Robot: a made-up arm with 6 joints. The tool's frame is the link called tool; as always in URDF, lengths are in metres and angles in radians. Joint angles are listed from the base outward.
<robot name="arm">
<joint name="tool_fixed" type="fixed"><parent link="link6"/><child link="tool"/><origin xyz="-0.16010 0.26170 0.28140" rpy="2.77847 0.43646 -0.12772"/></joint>
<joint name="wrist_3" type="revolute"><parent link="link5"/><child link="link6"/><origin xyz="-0.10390 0.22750 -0.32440"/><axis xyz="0 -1 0"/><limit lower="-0.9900" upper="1.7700"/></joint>
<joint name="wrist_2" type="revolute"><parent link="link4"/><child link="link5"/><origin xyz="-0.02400 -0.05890 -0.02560"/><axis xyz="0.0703 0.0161 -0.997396"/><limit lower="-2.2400" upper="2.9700"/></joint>
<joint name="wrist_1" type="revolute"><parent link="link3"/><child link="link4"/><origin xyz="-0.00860 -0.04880 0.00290"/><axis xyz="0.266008 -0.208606 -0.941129"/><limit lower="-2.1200" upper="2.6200"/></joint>
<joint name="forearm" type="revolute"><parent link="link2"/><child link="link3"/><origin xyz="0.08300 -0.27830 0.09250"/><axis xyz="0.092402 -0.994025 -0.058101"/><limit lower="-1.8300" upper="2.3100"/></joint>
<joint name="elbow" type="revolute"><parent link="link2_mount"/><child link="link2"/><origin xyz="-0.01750 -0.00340 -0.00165"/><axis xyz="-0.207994 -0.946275 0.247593"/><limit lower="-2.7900" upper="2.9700"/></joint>
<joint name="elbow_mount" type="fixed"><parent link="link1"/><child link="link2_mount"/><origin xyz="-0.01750 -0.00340 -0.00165"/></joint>
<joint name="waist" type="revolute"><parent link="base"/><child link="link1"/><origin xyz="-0.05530 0.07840 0.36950"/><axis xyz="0 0 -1"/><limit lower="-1.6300" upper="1.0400"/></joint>
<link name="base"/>
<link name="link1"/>
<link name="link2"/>
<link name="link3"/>
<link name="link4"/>
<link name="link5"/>
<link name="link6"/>
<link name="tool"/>
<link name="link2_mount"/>
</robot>
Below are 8 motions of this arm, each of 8 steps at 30 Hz.
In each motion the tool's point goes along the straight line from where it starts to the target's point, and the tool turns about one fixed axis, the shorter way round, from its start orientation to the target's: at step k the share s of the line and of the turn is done. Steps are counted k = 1, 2, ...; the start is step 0. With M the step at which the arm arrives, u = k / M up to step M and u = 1 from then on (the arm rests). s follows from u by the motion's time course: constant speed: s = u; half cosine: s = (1 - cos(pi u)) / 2; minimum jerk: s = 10 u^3 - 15 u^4 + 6 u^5.
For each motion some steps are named. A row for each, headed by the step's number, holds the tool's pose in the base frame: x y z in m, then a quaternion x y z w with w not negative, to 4 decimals.
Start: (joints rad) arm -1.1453 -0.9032 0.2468 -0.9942 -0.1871 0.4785
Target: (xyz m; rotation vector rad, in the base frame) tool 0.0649 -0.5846 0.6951 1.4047 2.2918 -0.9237
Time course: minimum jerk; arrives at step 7
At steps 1, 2, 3, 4, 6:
1: 0.1079 -0.6237 0.6017 0.4980 0.8298 -0.2035 0.1483
2: 0.1025 -0.6188 0.6133 0.4972 0.8265 -0.2183 0.1485
3: 0.0927 -0.6099 0.6347 0.4955 0.8198 -0.2455 0.1488
4: 0.0811 -0.5993 0.6599 0.4931 0.8110 -0.2774 0.1490
6: 0.0659 -0.5855 0.6929 0.4890 0.7982 -0.3186 0.1491

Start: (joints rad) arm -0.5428 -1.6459 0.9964 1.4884 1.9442 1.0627
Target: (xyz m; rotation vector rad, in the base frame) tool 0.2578 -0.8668 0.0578 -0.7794 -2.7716 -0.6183
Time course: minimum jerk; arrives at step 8
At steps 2, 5, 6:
2: 0.2200 -0.8531 -0.0186 -0.2474 -0.9190 -0.1562 0.2643
5: 0.2462 -0.8626 0.0344 -0.2593 -0.9343 -0.1934 0.1498
6: 0.2534 -0.8652 0.0490 -0.2620 -0.9361 -0.2032 0.1177

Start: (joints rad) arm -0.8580 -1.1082 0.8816 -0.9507 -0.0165 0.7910
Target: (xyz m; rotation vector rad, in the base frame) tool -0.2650 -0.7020 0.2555 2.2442 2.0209 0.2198
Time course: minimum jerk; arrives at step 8
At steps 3, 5, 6, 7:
3: -0.3212 -0.6220 0.2498 0.7860 0.6090 0.0724 0.0778
5: -0.2863 -0.6716 0.2533 0.7580 0.6450 0.0725 0.0648
6: -0.2730 -0.6906 0.2547 0.7468 0.6584 0.0725 0.0598
7: -0.2662 -0.7002 0.2554 0.7410 0.6651 0.0725 0.0572

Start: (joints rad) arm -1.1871 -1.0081 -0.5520 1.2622 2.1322 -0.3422
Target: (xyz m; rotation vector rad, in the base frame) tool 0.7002 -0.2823 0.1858 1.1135 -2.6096 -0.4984
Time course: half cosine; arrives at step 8
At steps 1, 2, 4, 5, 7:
1: 0.6466 -0.4018 0.2807 0.3009 -0.9415 -0.0602 0.1395
2: 0.6527 -0.3883 0.2700 0.3105 -0.9376 -0.0729 0.1386
4: 0.6723 -0.3444 0.2351 0.3413 -0.9231 -0.1140 0.1354
5: 0.6830 -0.3206 0.2162 0.3576 -0.9142 -0.1361 0.1334
7: 0.6981 -0.2870 0.1896 0.3801 -0.9003 -0.1672 0.1305

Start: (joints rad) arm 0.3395 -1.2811 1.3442 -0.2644 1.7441 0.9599
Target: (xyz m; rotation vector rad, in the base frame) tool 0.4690 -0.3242 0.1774 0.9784 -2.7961 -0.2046
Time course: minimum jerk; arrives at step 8
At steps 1, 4, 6, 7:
1: 0.4016 -0.2975 0.0861 0.2855 -0.9358 -0.0112 0.2064
4: 0.4348 -0.3106 0.1310 0.3073 -0.9393 -0.0396 0.1475
6: 0.4619 -0.3214 0.1678 0.3241 -0.9388 -0.0626 0.0988
7: 0.4679 -0.3238 0.1759 0.3276 -0.9383 -0.0677 0.0880

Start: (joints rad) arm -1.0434 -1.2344 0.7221 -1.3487 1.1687 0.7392
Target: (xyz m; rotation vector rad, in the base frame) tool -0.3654 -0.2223 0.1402 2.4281 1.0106 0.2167
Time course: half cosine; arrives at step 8
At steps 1, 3, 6, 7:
1: -0.3951 -0.2055 0.2213 0.8837 0.3588 -0.0195 0.3000
3: -0.3868 -0.2102 0.1985 0.8869 0.3627 0.0084 0.2859
6: -0.3699 -0.2197 0.1525 0.8908 0.3694 0.0645 0.2567
7: -0.3666 -0.2216 0.1434 0.8911 0.3705 0.0756 0.2508

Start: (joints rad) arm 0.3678 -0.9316 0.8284 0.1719 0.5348 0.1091
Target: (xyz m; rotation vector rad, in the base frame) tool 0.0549 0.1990 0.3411 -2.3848 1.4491 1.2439
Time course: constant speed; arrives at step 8
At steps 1, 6, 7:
1: 0.1684 0.1191 0.3490 -0.7342 0.6169 0.2721 0.0797
6: 0.0873 0.1762 0.3434 -0.7701 0.5170 0.3698 0.0539
7: 0.0711 0.1876 0.3422 -0.7753 0.4957 0.3884 0.0485

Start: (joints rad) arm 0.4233 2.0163 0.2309 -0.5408 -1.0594 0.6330
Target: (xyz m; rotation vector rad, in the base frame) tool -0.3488 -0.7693 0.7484 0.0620 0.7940 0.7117
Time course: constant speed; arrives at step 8
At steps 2, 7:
2: -0.2598 -0.7847 0.6025 0.1177 0.3645 0.4245 0.8204
7: -0.3340 -0.7719 0.7241 0.0443 0.3765 0.3538 0.8550

